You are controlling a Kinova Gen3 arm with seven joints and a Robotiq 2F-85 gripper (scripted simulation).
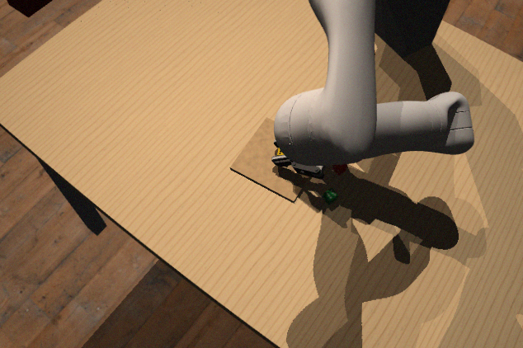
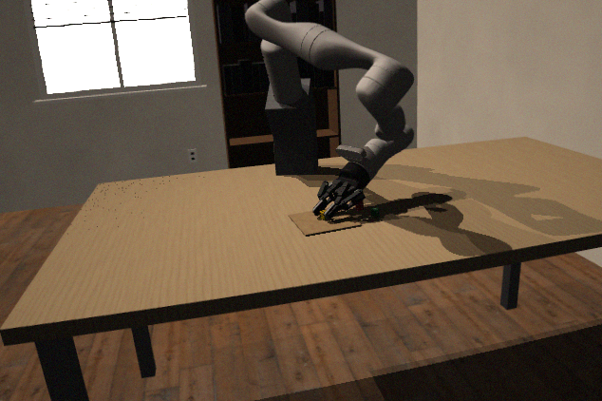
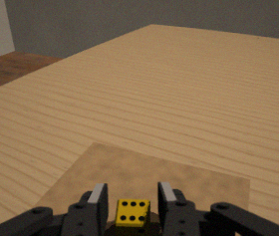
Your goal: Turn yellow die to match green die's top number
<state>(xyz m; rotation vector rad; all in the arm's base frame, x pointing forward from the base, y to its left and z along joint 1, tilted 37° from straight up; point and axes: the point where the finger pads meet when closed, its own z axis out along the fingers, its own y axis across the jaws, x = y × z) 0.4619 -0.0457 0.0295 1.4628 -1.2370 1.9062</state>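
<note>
Now: the yellow die 1 cm below my hand. The rest, counted from my hand: red die 11 cm to the left, 3 cm behind, 2 cm below; then green die 12 cm to the left, 4 cm ahead, 2 cm below; then brown mat 2 cm below.
</note>
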